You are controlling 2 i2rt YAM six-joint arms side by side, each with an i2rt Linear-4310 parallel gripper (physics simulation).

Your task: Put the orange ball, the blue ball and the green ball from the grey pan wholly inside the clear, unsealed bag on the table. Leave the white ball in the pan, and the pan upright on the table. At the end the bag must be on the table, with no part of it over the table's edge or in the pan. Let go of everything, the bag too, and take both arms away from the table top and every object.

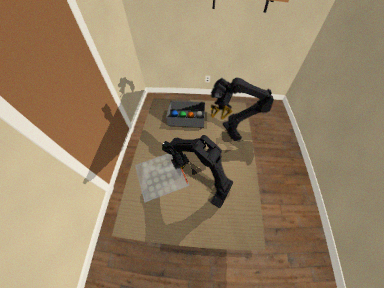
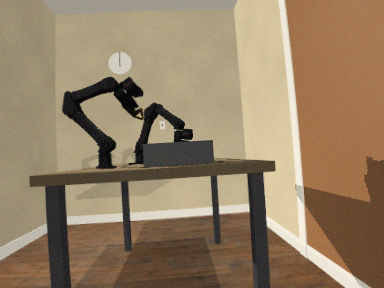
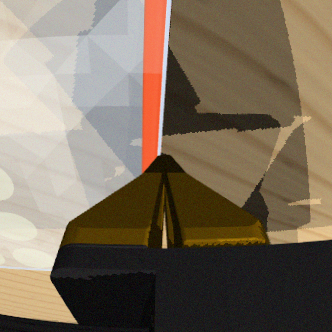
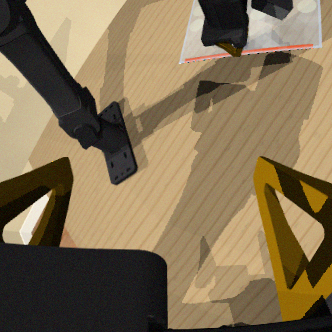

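Observation:
The blue ball [image 1: 175,113], green ball [image 1: 183,114], orange ball [image 1: 191,114] and white ball [image 1: 199,114] sit in a row in the upright grey pan [image 1: 186,123] [image 2: 178,154]. The clear bag [image 1: 160,178] [image 3: 40,150] [image 4: 285,34] lies flat on the table, its orange-striped edge [image 1: 185,176] [image 3: 154,50] [image 4: 280,49] toward the left arm's base. My left gripper [image 1: 184,166] [image 3: 163,165] [image 4: 236,55] is shut, its tips at that striped edge; no bag film shows between the fingers. My right gripper [image 1: 220,116] [image 2: 140,117] [image 4: 162,166] is open and empty, raised right of the pan.
The left arm's base [image 1: 220,197] [image 4: 120,155] stands right of the bag. The right arm's base [image 1: 232,131] [image 2: 106,159] stands right of the pan. The left forearm passes above the table [image 1: 225,225] [image 2: 200,170] between the pan and the bag.

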